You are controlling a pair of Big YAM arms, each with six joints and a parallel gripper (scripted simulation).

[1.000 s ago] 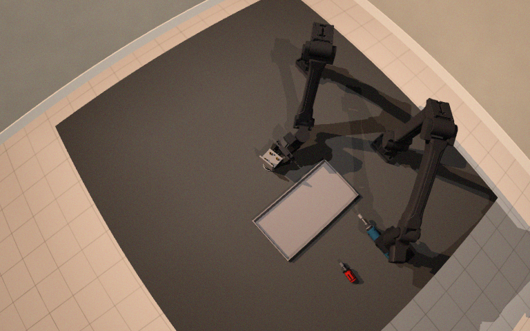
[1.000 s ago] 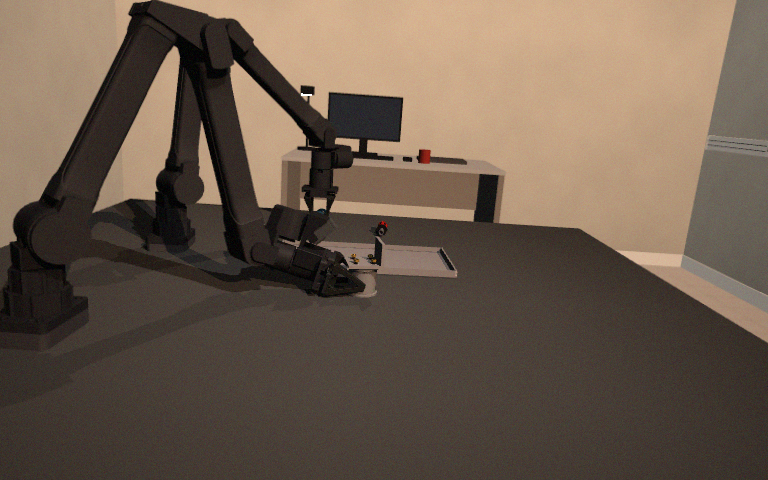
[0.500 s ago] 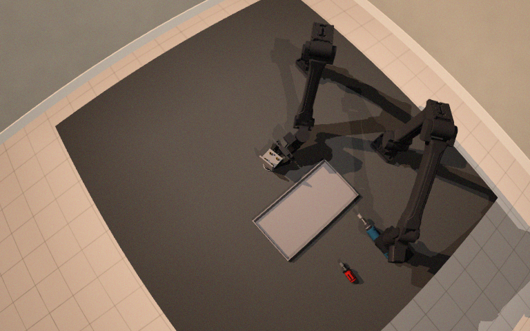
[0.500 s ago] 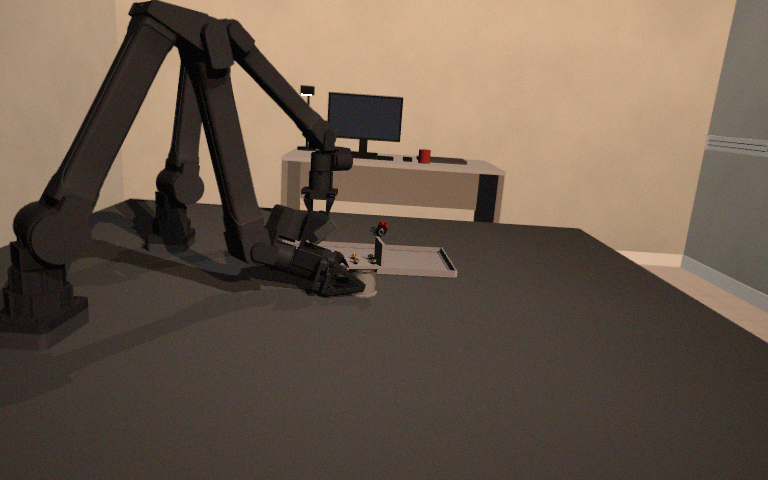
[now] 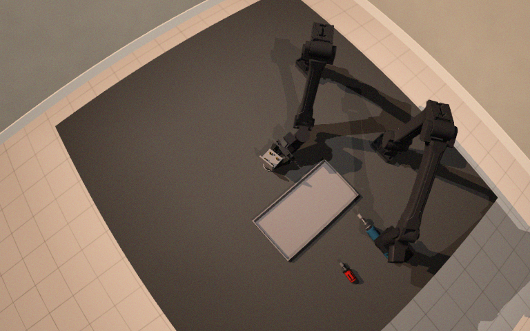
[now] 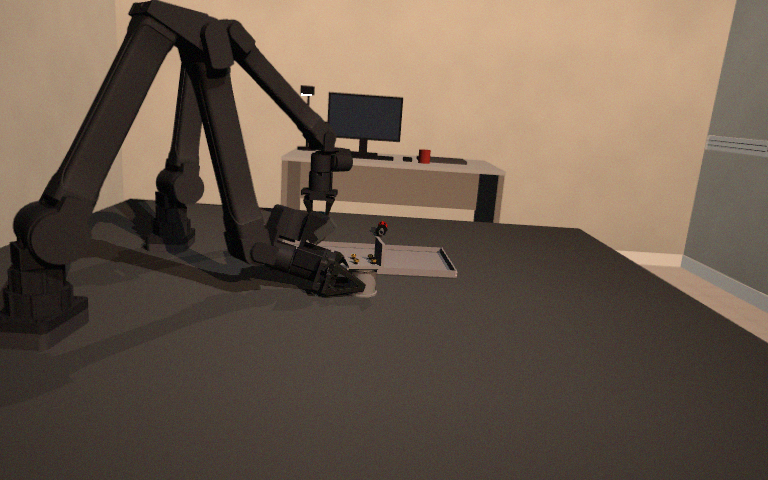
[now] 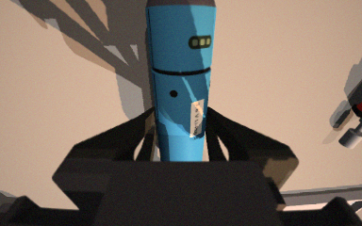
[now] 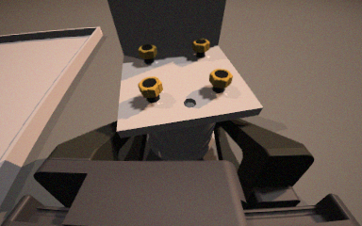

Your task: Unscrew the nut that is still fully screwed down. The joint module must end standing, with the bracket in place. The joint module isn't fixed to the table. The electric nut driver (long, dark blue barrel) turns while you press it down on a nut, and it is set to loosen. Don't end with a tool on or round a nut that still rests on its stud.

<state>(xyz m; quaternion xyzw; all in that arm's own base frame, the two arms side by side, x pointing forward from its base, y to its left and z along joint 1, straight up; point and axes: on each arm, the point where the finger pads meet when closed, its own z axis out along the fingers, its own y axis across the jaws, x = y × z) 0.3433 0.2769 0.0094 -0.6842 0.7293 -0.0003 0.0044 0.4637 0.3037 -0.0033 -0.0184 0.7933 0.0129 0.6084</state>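
The joint module is 1 cm above my right hand. The rest, counted from my right hand: shallow grey tray 25 cm to the left, 2 cm below; nut 5 cm above, 2 cm to the left, 2 cm ahead; grey bracket 5 cm above.
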